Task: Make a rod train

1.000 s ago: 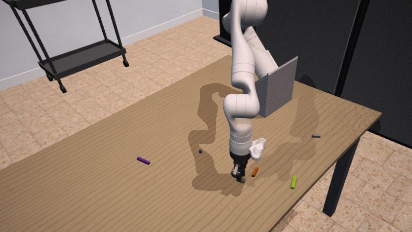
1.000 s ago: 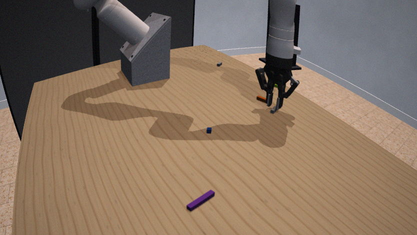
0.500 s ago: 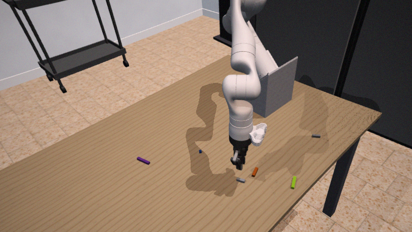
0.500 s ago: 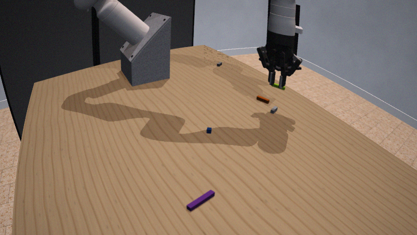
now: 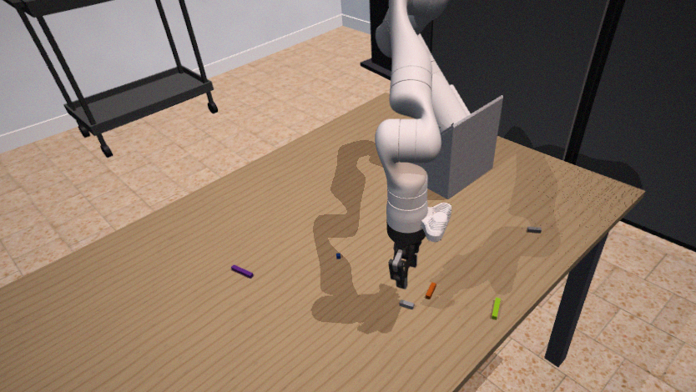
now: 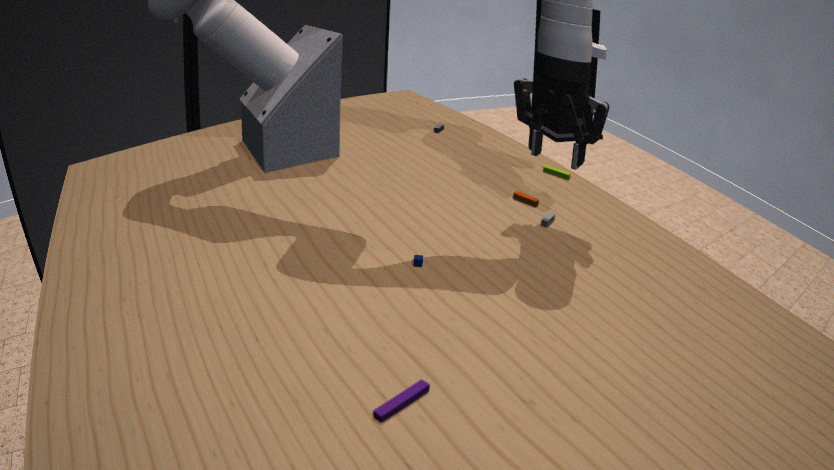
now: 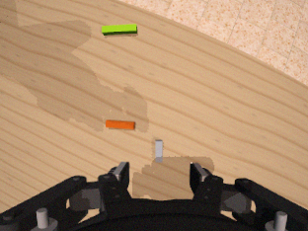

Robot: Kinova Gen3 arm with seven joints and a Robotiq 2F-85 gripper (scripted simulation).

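Now: the orange rod 100 mm below my hand, 70 mm behind it and 10 mm to the left of it. Also, from my hand: lime rod (140 mm behind, 120 mm to the left, 100 mm below); then purple rod (320 mm to the right, 230 mm ahead, 100 mm below); then blue rod (210 mm to the right, 100 mm below, 30 mm ahead).
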